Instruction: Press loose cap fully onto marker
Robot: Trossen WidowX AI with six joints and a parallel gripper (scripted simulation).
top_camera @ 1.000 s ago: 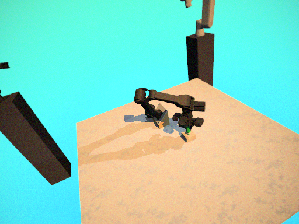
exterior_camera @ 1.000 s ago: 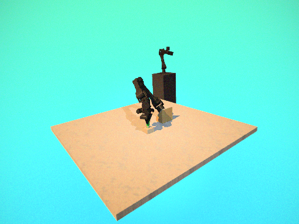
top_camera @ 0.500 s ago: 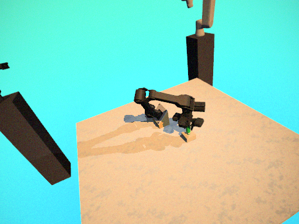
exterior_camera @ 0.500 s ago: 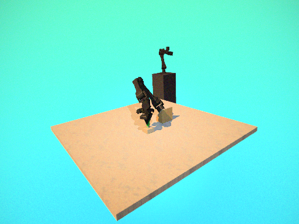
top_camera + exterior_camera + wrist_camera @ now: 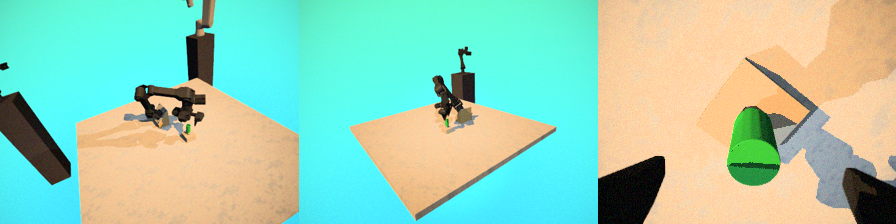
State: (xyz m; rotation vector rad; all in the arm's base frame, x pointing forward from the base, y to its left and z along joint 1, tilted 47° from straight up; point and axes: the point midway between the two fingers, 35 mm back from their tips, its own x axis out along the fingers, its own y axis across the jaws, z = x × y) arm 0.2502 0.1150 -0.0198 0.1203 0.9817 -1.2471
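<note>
My gripper tip is 40 mm above the green marker cap.
</note>
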